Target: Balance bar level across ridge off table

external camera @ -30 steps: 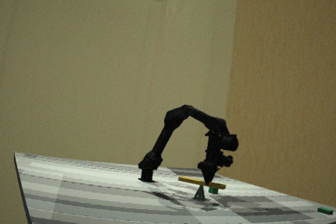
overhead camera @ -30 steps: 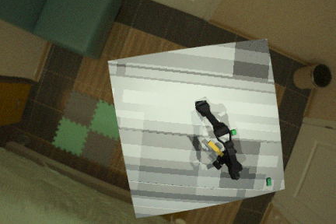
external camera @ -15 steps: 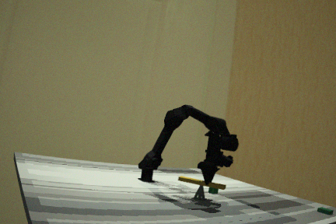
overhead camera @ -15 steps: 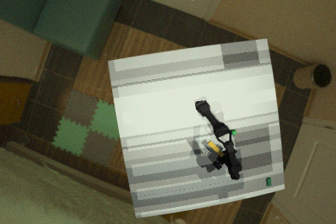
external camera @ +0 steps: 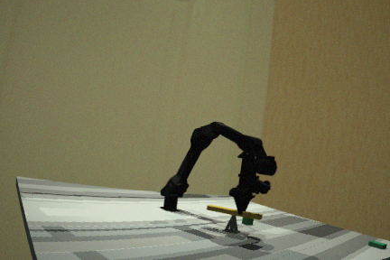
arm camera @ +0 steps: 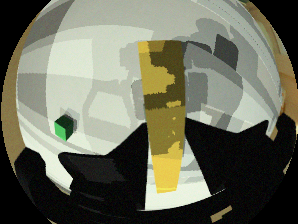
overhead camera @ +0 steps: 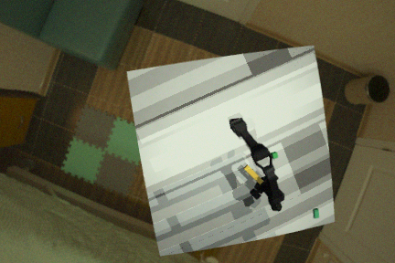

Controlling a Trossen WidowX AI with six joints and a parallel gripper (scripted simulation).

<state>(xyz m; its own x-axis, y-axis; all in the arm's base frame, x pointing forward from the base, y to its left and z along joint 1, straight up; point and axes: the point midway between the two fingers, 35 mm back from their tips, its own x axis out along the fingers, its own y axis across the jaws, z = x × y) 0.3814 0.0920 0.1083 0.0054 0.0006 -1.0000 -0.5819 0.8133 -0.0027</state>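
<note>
Right now the yellow bar is 2 cm behind my gripper tip and 2 cm to the right of it. From my gripper tip the other things lie so: small green cube (13 cm behind, 14 cm to the left, 6 cm below).
</note>
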